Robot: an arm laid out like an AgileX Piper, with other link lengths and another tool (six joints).
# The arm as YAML. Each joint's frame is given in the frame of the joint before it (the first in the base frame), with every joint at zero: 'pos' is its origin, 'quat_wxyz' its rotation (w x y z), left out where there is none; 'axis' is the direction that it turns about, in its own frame. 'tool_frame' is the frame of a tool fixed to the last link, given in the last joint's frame.
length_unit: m
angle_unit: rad
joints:
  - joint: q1
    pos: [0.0, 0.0, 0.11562]
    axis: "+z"
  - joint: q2
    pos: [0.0, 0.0, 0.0]
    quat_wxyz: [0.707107, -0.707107, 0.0, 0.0]
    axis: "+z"
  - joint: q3
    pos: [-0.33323, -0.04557, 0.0]
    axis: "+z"
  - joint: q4
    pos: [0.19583, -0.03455, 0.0]
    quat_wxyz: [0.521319, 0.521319, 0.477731, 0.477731]
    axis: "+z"
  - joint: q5
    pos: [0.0, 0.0, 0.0]
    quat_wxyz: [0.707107, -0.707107, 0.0, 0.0]
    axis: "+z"
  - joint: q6
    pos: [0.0, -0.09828, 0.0]
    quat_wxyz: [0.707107, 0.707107, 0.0, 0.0]
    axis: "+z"
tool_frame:
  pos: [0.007, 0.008, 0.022]
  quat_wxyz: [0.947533, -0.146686, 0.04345, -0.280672]
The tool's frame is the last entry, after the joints.
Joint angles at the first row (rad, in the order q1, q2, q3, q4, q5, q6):
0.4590, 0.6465, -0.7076, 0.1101, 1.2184, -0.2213
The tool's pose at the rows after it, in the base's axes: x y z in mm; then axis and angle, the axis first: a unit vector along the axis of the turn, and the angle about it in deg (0 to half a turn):
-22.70 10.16 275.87 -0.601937 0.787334 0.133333 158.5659
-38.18 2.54 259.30 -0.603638 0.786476 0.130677 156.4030
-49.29 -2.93 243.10 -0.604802 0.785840 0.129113 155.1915
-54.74 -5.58 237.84 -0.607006 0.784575 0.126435 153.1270
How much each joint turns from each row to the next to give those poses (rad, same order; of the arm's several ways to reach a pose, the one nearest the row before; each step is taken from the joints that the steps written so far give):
0.0000, -0.1037, 0.0594, 0.0008, -0.0002, 0.0139
0.0000, -0.0961, 0.0576, 0.0000, 0.0000, 0.0029
-0.0001, -0.0756, 0.0531, 0.0001, 0.0008, 0.0011
0.0000, -0.0471, 0.0125, 0.0003, -0.0021, 0.0011

